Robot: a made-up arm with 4 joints.
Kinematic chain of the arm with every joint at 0, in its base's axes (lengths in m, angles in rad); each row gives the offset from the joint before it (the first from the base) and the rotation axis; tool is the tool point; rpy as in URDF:
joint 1: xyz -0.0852 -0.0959 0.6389 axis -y
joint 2: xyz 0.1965 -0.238 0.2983 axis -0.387 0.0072 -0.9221
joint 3: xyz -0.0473 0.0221 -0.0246 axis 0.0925 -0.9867 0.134
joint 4: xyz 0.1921 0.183 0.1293 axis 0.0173 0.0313 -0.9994
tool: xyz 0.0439 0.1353 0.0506 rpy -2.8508 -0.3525 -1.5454
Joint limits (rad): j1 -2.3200..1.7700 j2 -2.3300..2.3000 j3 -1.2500..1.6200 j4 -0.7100..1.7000
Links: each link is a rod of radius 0.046 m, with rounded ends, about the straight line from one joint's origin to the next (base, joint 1, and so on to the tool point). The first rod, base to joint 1, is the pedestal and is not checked.
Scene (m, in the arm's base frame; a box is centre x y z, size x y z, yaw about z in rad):
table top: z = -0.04
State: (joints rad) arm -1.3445 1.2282 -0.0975 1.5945
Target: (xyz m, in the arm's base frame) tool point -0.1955 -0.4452 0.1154
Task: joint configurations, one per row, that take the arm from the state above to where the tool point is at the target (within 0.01 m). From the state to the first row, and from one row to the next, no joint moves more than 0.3 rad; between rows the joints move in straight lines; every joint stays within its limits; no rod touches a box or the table.
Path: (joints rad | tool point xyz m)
1: -1.5737 1.0361 -0.3411 1.5620 | 0.2428 -0.5087 0.1294
2: -1.8029 0.8440 -0.5847 1.5295 | 0.0208 -0.4898 0.0773
3: -2.0321 0.6519 -0.8283 1.4971 | -0.1955 -0.4452 0.1154

